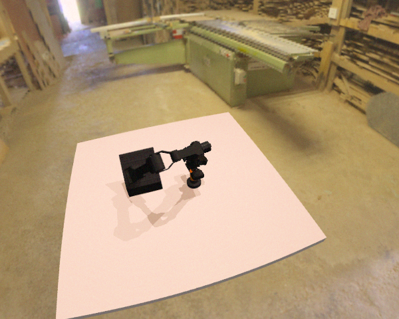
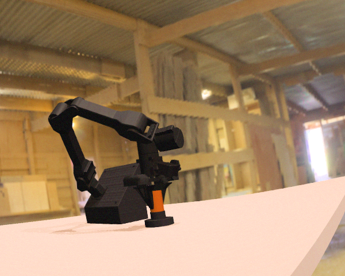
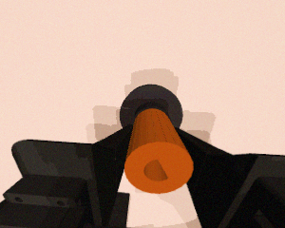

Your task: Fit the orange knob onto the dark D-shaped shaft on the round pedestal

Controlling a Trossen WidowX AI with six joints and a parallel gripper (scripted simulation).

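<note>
The orange knob lies 20 mm above my gripper tip. Round my gripper tip: pedestal (20 mm below).
</note>
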